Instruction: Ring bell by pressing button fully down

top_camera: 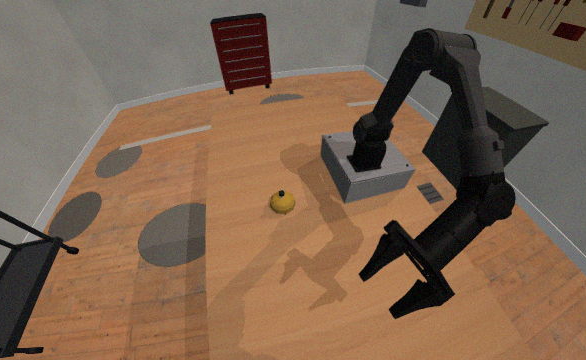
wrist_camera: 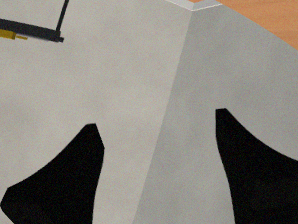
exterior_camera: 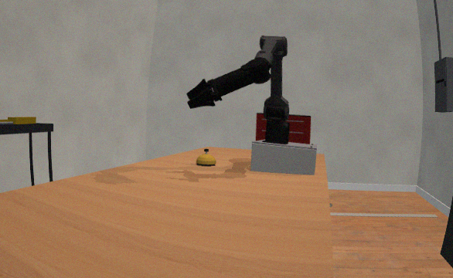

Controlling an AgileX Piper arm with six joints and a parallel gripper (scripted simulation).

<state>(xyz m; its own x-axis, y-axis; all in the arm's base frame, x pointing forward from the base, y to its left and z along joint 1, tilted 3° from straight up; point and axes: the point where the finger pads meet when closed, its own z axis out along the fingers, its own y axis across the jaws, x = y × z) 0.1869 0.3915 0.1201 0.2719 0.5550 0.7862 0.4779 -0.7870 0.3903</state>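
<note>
Right now my hand is 360 mm to the left of the button, 190 mm above it and 90 mm short of it. Also, from my hand: bell: 360 mm to the right, 210 mm below, 90 mm ahead.
</note>
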